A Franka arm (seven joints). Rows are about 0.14 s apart.
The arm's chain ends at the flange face. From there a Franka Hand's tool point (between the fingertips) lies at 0.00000 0.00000 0.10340 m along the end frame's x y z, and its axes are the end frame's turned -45 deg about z.
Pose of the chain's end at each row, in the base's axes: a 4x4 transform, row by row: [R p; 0 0 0 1], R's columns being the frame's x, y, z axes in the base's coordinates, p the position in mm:
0.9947 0.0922 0.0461 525.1; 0.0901 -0.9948 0.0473 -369.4; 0.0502 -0.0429 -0.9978 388.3; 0 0 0 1
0.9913 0.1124 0.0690 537.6; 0.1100 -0.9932 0.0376 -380.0; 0.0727 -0.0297 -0.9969 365.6; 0 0 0 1
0.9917 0.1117 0.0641 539.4; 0.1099 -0.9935 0.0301 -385.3; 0.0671 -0.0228 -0.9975 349.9; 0 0 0 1
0.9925 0.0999 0.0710 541.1; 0.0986 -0.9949 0.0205 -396.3; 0.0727 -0.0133 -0.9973 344.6; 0 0 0 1
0.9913 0.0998 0.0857 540.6; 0.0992 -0.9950 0.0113 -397.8; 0.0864 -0.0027 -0.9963 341.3; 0 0 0 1
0.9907 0.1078 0.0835 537.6; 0.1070 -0.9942 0.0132 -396.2; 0.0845 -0.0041 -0.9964 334.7; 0 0 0 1
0.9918 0.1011 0.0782 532.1; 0.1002 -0.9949 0.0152 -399.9; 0.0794 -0.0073 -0.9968 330.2; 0 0 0 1
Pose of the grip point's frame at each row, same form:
0.6382 0.7686 0.0461 529.9; 0.7671 -0.6397 0.0473 -364.5; 0.0658 0.0052 -0.9978 285.1; 0 0 0 1
0.6215 0.7804 0.0690 544.7; 0.7801 -0.6245 0.0376 -376.1; 0.0724 0.0304 -0.9969 262.5; 0 0 0 1
0.6223 0.7802 0.0641 546.0; 0.7802 -0.6248 0.0301 -382.2; 0.0636 0.0313 -0.9975 246.8; 0 0 0 1
0.6312 0.7724 0.0710 548.4; 0.7732 -0.6338 0.0205 -394.2; 0.0608 0.0420 -0.9973 241.5; 0 0 0 1
0.6304 0.7715 0.0857 549.5; 0.7737 -0.6334 0.0113 -396.6; 0.0630 0.0592 -0.9963 238.3; 0 0 0 1
0.6243 0.7768 0.0835 546.2; 0.7787 -0.6273 0.0132 -394.8; 0.0626 0.0569 -0.9964 231.7; 0 0 0 1
0.6298 0.7728 0.0782 540.2; 0.7744 -0.6326 0.0152 -398.3; 0.0613 0.0510 -0.9968 227.1; 0 0 0 1

